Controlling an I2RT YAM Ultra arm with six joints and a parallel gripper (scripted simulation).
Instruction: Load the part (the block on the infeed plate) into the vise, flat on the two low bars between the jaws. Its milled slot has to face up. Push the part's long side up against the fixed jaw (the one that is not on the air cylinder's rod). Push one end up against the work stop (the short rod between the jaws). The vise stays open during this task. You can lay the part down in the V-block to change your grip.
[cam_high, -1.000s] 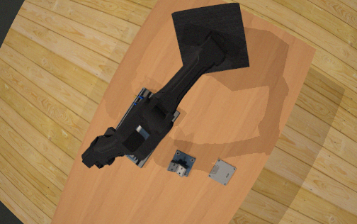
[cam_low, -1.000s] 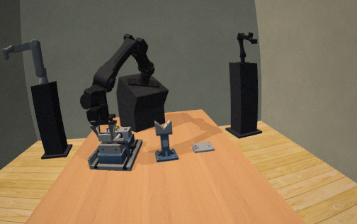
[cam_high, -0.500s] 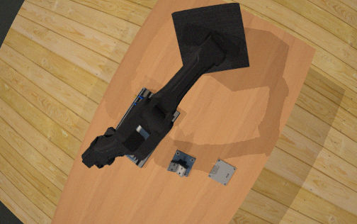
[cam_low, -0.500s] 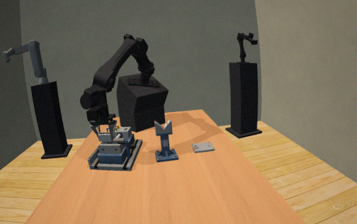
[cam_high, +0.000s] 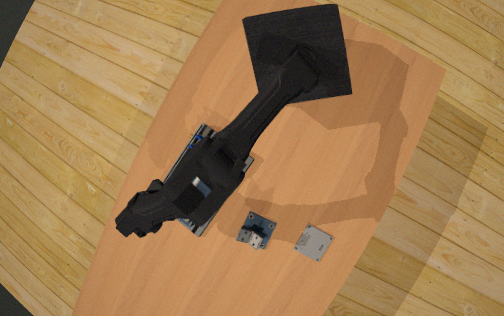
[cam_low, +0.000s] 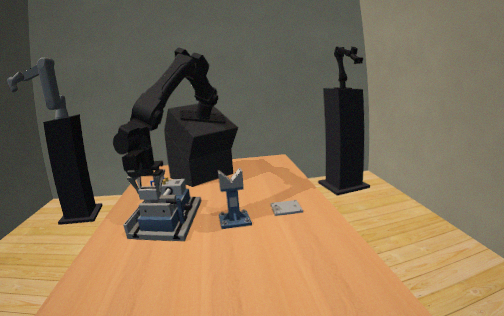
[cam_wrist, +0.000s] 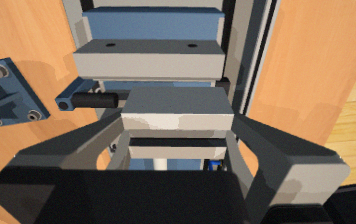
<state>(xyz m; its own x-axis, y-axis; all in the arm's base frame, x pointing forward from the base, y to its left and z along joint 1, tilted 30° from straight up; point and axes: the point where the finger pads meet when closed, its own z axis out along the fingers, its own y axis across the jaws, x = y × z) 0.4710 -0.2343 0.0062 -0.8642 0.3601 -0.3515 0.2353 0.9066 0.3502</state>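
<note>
Right now the moving jaw is 30 mm behind my hand, 30 mm to the left of it and 40 mm below it. From my hand the other things lie so: black rod: 20 mm ahead, 60 mm to the left, 30 mm below; then part: 10 mm above; then fixed jaw: 30 mm ahead, 10 mm to the left, 40 mm below.
</note>
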